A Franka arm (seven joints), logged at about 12 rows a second.
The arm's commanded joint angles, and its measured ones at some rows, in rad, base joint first. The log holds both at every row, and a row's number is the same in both.
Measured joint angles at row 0: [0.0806, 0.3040, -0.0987, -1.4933, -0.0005, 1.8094, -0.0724]
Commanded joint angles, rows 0 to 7: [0.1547, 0.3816, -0.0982, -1.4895, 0.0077, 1.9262, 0.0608]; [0.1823, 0.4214, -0.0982, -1.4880, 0.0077, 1.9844, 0.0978]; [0.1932, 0.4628, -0.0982, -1.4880, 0.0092, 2.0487, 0.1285]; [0.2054, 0.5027, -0.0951, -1.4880, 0.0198, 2.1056, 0.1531]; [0.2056, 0.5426, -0.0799, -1.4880, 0.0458, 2.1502, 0.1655]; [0.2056, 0.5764, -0.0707, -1.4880, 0.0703, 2.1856, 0.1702]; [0.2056, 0.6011, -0.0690, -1.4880, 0.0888, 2.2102, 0.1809]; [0.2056, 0.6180, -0.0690, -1.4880, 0.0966, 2.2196, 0.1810]
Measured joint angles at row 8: [0.2122, 0.5935, -0.0754, -1.4982, 0.0689, 2.1973, 0.1624]
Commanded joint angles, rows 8 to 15: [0.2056, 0.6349, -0.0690, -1.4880, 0.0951, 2.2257, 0.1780]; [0.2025, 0.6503, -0.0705, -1.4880, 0.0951, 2.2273, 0.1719]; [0.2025, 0.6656, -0.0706, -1.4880, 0.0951, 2.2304, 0.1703]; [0.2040, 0.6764, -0.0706, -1.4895, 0.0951, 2.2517, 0.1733]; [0.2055, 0.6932, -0.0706, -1.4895, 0.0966, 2.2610, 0.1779]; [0.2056, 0.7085, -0.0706, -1.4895, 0.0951, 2.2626, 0.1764]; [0.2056, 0.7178, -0.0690, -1.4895, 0.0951, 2.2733, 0.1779]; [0.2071, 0.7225, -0.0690, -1.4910, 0.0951, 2.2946, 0.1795]
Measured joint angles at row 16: [0.2089, 0.7084, -0.0755, -1.4976, 0.0823, 2.2639, 0.1634]
